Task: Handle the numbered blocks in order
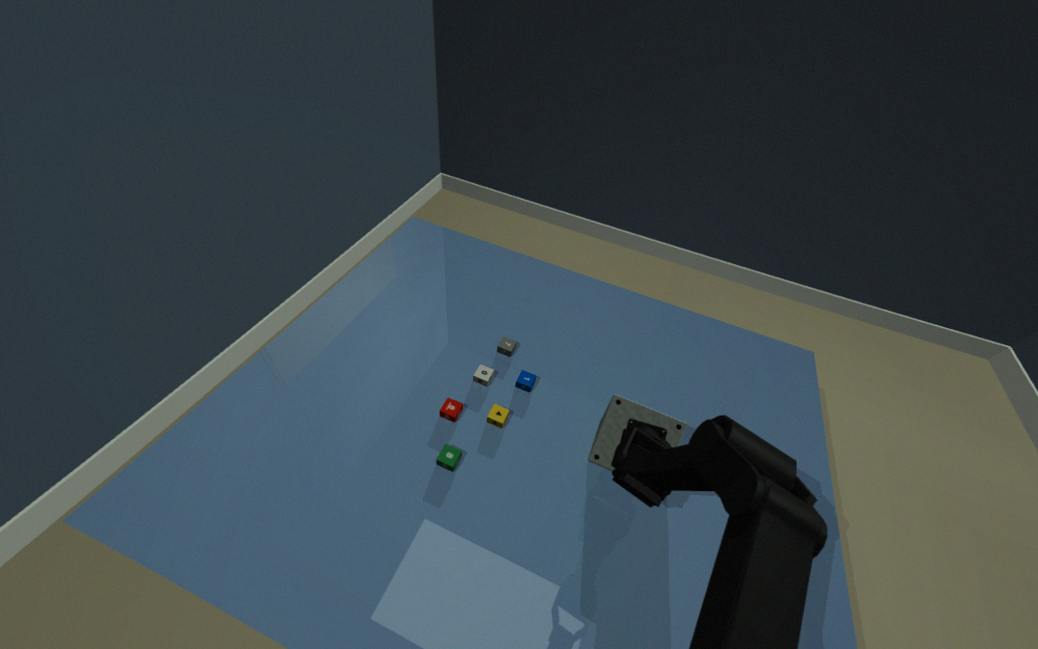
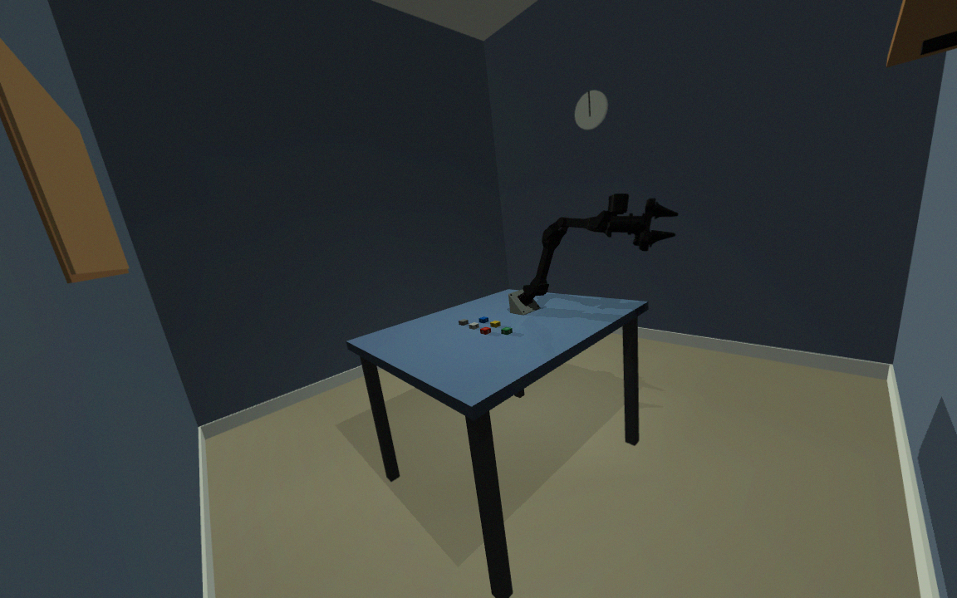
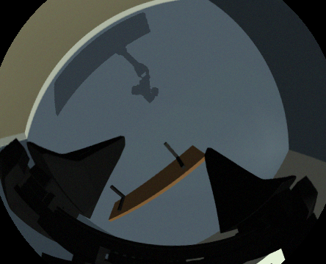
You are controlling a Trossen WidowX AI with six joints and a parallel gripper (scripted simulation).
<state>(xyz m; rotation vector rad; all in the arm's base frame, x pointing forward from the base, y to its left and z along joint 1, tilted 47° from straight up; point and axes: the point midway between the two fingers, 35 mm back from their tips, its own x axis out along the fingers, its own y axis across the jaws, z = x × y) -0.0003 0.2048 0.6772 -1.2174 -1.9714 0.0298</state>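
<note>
The white block lies 720 mm to the right of my gripper tip, 360 mm below it and 300 mm ahead of it. The rest, counted from my gripper tip: yellow block 640 mm to the right, 360 mm below, 240 mm ahead; then green block 540 mm to the right, 360 mm below, 290 mm ahead; then red block 620 mm to the right, 360 mm below, 330 mm ahead.
</note>
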